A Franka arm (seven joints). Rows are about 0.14 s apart.
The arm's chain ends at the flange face. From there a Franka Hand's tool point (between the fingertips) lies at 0.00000 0.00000 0.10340 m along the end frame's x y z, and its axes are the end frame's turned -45 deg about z.
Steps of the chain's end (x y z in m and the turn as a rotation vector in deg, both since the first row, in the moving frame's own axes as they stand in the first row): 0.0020, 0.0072, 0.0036, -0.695, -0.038, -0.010; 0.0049, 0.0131, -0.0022, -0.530, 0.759, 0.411; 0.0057, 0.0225, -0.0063, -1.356, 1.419, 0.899; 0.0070, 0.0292, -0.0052, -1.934, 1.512, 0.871; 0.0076, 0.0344, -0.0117, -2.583, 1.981, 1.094; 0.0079, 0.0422, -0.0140, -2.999, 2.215, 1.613
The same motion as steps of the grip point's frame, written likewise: -0.0046, 0.0073, 0.0036, -0.465, -0.518, -0.010; -0.0055, 0.0144, -0.0022, -0.911, 0.162, 0.411; -0.0118, 0.0235, -0.0064, -1.962, 0.045, 0.899; -0.0163, 0.0300, -0.0053, -2.437, -0.298, 0.871; -0.0198, 0.0355, -0.0119, -3.227, -0.426, 1.094; -0.0253, 0.0421, -0.0142, -3.687, -0.554, 1.613
